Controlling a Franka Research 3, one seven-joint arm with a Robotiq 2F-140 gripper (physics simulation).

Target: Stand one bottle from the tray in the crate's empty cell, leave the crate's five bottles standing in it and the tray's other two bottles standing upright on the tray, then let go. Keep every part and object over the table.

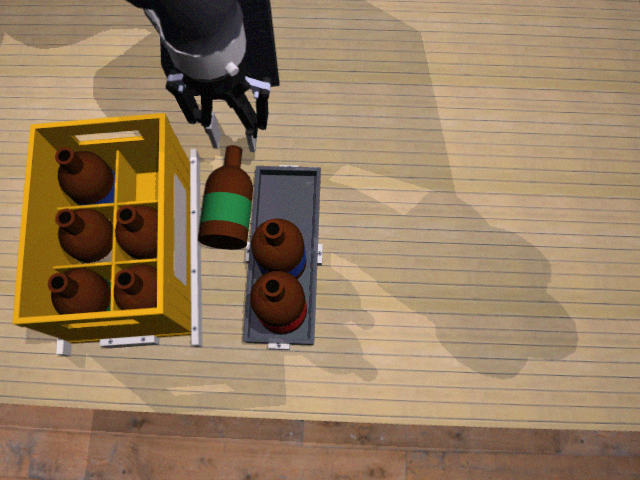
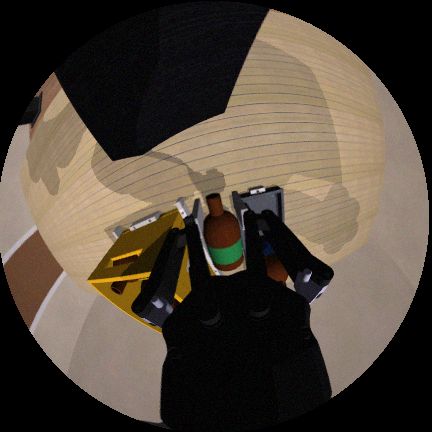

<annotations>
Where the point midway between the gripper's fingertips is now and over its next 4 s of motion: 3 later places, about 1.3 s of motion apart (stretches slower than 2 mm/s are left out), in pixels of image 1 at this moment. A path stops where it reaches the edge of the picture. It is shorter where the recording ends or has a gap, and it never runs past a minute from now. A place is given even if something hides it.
My gripper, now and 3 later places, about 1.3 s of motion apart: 235,142; 236,138; 229,98; 229,98
</annotations>
